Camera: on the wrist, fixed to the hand. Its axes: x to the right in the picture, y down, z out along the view.
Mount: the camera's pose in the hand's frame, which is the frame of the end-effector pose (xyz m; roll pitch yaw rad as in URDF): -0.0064 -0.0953 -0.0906 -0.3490 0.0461 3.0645
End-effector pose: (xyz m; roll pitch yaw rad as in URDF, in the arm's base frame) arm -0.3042 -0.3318 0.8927 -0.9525 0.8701 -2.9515
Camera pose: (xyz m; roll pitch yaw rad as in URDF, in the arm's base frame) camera -0.3434 -0.2079 0.9138 0.6126 -0.7805 0.1802
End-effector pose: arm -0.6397 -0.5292 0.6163 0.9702 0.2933 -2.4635
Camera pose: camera -0.5926 -0.5181 0.4939 -1.2910 -0.3297 0.5918
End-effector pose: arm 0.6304 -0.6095 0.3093 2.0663 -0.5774 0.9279
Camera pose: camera 0.5405 -0.5210 0.2717 -2.4158 0.4877 -2.2182
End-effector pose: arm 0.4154 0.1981 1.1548 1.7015 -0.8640 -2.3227
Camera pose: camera 0.4500 0.0854 1.0962 -2.0856 0.7809 0.7687
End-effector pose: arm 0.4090 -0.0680 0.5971 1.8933 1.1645 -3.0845
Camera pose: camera 0.4747 -0.1806 0.5786 -2.1828 -1.2516 -0.0045
